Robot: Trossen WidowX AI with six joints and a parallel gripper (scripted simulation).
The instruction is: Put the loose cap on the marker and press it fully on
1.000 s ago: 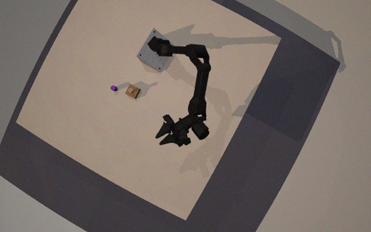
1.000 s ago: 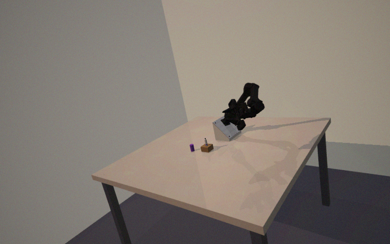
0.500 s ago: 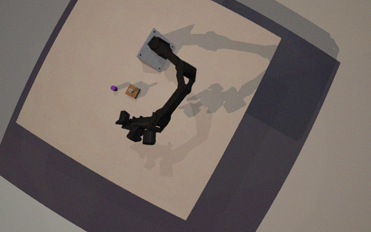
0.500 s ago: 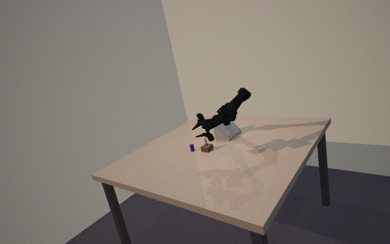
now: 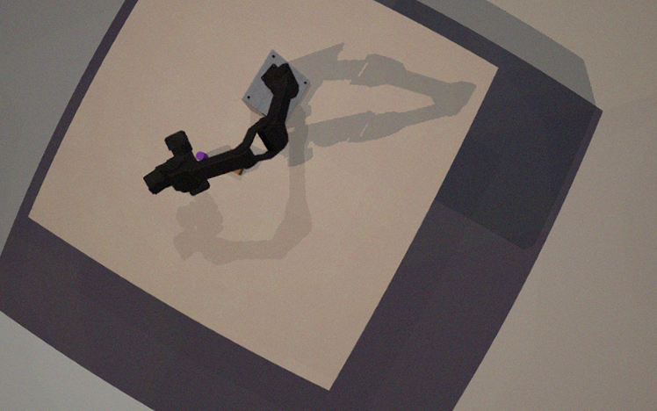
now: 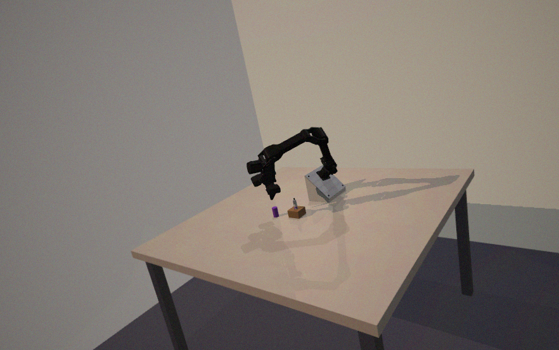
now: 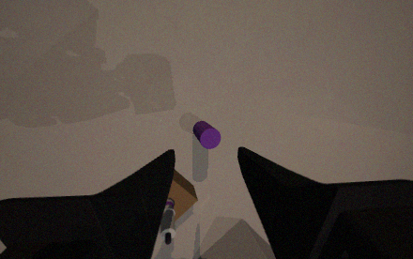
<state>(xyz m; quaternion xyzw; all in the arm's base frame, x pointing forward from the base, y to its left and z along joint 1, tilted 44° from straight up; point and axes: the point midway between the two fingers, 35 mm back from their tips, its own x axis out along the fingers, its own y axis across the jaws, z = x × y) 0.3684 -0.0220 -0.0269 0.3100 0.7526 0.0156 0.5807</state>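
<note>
My gripper tip is 9 cm above the purple cap, 2 cm to the left of it and 2 cm past it. From my gripper tip the other things lie so: brown holder block (10 cm below, 9 cm to the left, 8 cm behind).
</note>
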